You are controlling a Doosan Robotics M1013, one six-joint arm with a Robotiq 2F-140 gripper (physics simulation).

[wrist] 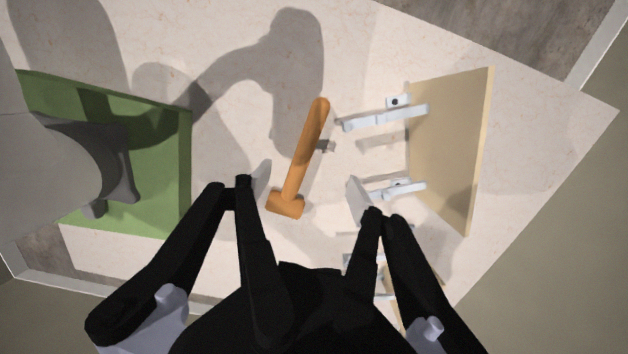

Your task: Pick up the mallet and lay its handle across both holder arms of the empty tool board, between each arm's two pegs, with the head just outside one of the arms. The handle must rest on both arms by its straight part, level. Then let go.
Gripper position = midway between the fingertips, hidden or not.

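There is my gripper (309,177), and I can see an orange mallet (286,203) as well. A tan tool board (448,115) is part of what I see, and so is another tan tool board (385,277).
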